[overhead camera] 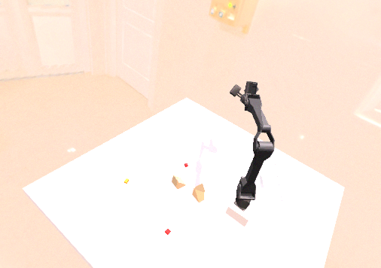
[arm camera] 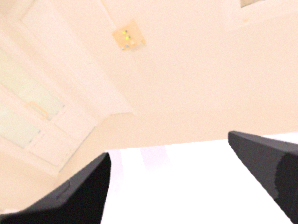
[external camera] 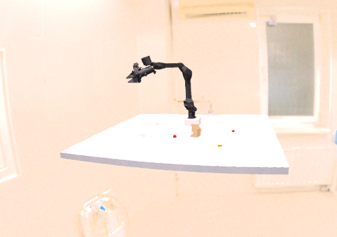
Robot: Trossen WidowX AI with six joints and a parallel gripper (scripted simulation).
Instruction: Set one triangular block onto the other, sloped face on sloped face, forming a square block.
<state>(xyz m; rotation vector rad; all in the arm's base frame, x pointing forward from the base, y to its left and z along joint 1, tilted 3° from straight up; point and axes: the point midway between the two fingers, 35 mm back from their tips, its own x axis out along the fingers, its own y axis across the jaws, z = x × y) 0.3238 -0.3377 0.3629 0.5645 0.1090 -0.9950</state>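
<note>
The small red cube is 30 mm ahead of my gripper tip, 370 mm to the left of it and 390 mm below it. The rest, counted from my gripper tip: small yellow cube: 150 mm ahead, 710 mm to the left, 390 mm below.
</note>
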